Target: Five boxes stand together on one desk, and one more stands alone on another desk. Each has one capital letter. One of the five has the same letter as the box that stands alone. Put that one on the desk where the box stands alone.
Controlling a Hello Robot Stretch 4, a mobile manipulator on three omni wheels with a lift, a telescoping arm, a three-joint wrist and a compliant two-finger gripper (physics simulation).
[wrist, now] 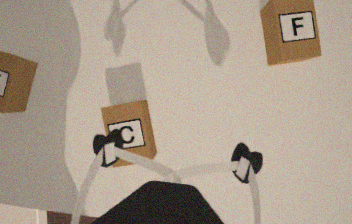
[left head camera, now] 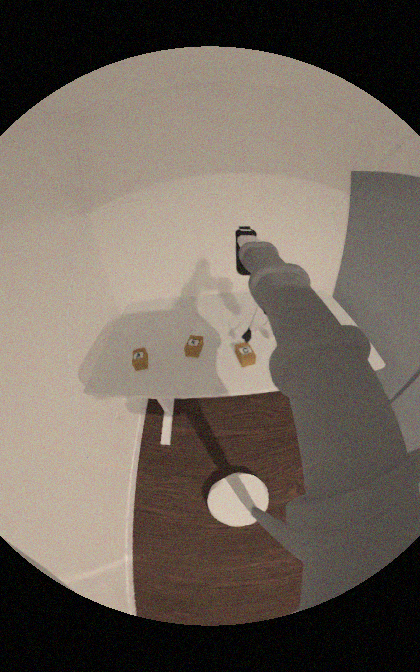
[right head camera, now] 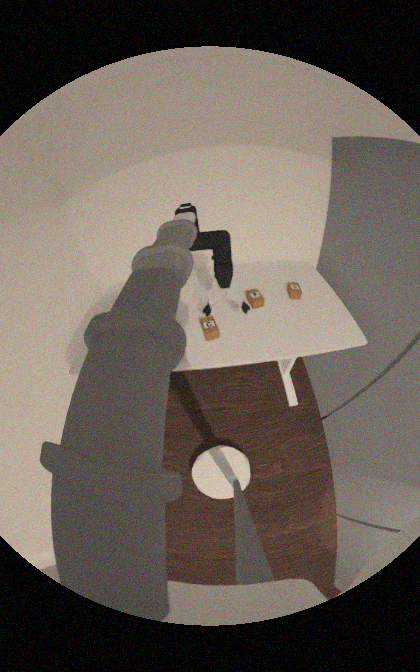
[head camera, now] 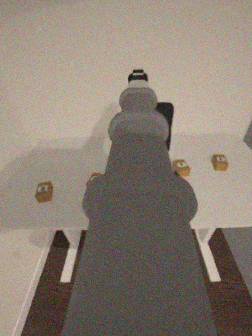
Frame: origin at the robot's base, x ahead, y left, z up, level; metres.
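Seen in the pictures: gripper, between the fingertips: [wrist: 177, 148] [right head camera: 226, 313]; robot's base, origin of its link: [right head camera: 221, 470].
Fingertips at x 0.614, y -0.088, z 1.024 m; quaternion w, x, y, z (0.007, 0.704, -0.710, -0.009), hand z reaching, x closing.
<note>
Pixels of each thing's middle, then the offset from my fingertips to it. Level surfaces: height alone.
- white desk, height of its surface: dz -0.102 m
- C box, middle of its body: [wrist: 130, 132] [right head camera: 209, 327] dz -0.077, dx -0.001, dy +0.076 m
- F box, middle of its body: [wrist: 289, 31] [right head camera: 254, 298] [head camera: 180, 168] dz -0.077, dx +0.176, dy -0.151 m
- dark wood floor, height of its surface: dz -1.051 m
Five orange-brown boxes are spread along a white desk [head camera: 70, 212] [left head camera: 150, 385] [right head camera: 310, 335]. The C box [left head camera: 245, 354] [right head camera: 210, 330] [wrist: 135, 111] is mid-desk, hidden by the arm in the head camera. The F box [head camera: 181, 168] [right head camera: 255, 298] [wrist: 295, 54] is to its right. Another box [head camera: 220, 162] [right head camera: 294, 291] is far right, letter unclear. The K box [left head camera: 194, 346] and A box [head camera: 44, 192] [left head camera: 140, 359] are on the left. My gripper [right head camera: 226, 308] [wrist: 177, 148] is open and empty above the desk; its left fingertip overlaps C's label in the wrist view. The lone box does not show.
My grey arm [head camera: 140, 250] [left head camera: 340, 415] [right head camera: 120, 400] reaches out over the desk. A white disc [left head camera: 220, 505] [right head camera: 205, 470] is on the dark wood floor [left head camera: 175, 550] [right head camera: 290, 500]. A pale wall is behind the desk, with a grey wall [left head camera: 380, 250] [right head camera: 370, 225] at the right.
</note>
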